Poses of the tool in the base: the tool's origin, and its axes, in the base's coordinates. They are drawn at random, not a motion.
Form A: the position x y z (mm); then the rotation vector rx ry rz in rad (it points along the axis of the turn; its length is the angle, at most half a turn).
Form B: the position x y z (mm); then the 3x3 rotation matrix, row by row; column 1 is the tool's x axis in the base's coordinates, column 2 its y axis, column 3 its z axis. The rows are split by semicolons. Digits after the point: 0 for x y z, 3 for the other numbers.
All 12 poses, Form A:
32 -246 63 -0.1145 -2.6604 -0.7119
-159 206 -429 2.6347 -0.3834 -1.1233
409 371 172 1.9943 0.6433 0.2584
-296 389 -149 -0.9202 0.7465 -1.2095
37 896 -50 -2.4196 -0.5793 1.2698
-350 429 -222 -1.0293 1.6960 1.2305
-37 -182 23 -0.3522 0.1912 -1.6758
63 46 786 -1.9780 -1.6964 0.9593
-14 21 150 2.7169 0.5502 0.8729
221 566 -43 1.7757 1.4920 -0.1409
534 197 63 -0.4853 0.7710 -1.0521
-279 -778 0 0.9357 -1.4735 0.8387
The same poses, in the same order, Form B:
32 -246 63; -0.923 0.174 -0.342; -0.020 0.868 0.496; 0.383 0.465 -0.798
-159 206 -429; 0.668 -0.141 -0.731; -0.335 -0.934 -0.126; -0.665 0.329 -0.671
409 371 172; 0.837 0.331 0.436; 0.541 -0.374 -0.753; -0.086 0.866 -0.492
-296 389 -149; 0.209 0.440 0.873; -0.978 0.096 0.186; -0.002 -0.893 0.450
37 896 -50; 0.516 0.193 -0.835; 0.504 -0.857 0.113; -0.693 -0.479 -0.539
-350 429 -222; -0.363 -0.923 0.132; -0.161 0.201 0.966; -0.918 0.329 -0.222
-37 -182 23; -0.104 0.935 0.339; -0.987 -0.137 0.078; 0.119 -0.326 0.938
63 46 786; 0.047 0.718 -0.694; 0.965 -0.212 -0.154; -0.258 -0.662 -0.703
-14 21 150; 0.751 0.279 0.598; 0.419 -0.902 -0.106; 0.510 0.330 -0.794
221 566 -43; 0.300 0.870 0.391; 0.782 0.011 -0.623; -0.547 0.492 -0.677
534 197 63; 0.278 0.585 0.762; -0.903 0.430 -0.001; -0.328 -0.687 0.648
-279 -778 0; -0.041 -0.904 -0.426; -0.095 0.428 -0.899; 0.995 0.004 -0.103

